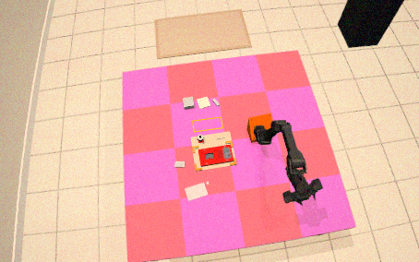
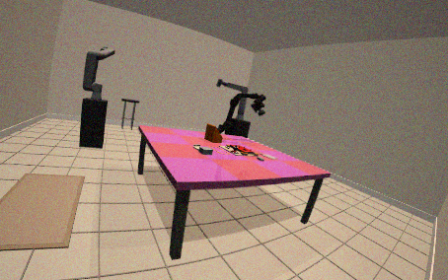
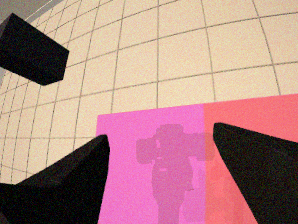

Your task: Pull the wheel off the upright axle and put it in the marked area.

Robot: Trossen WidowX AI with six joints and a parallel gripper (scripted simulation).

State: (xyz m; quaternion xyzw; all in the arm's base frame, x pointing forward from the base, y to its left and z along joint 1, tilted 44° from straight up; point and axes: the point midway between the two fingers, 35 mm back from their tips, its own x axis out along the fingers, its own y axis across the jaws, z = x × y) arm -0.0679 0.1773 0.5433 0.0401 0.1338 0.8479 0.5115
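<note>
Right now the grey wheel is 46 cm ahead of my gripper tip, 55 cm to the right of it and 28 cm below it.
</note>
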